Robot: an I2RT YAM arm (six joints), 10 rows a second.
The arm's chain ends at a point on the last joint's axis. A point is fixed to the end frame.
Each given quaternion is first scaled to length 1.
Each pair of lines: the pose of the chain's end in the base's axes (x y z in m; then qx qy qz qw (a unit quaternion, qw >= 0)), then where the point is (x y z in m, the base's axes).
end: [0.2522 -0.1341 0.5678 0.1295 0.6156 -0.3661 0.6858]
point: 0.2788 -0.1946 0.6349
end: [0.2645 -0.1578 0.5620 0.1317 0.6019 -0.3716 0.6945]
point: 0.2887 -0.2174 0.6309
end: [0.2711 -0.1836 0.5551 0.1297 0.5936 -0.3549 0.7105]
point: 0.2950 -0.2429 0.6244
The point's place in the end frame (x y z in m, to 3 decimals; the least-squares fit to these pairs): -0.043 -0.043 0.072
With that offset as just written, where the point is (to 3 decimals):
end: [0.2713 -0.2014 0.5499 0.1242 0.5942 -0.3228 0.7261]
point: 0.297 -0.261 0.618
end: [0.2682 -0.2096 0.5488 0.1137 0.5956 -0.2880 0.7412]
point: 0.298 -0.269 0.616
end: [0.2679 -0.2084 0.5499 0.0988 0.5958 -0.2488 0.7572]
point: 0.301 -0.266 0.617
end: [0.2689 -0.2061 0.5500 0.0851 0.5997 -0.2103 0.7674]
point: 0.306 -0.263 0.616
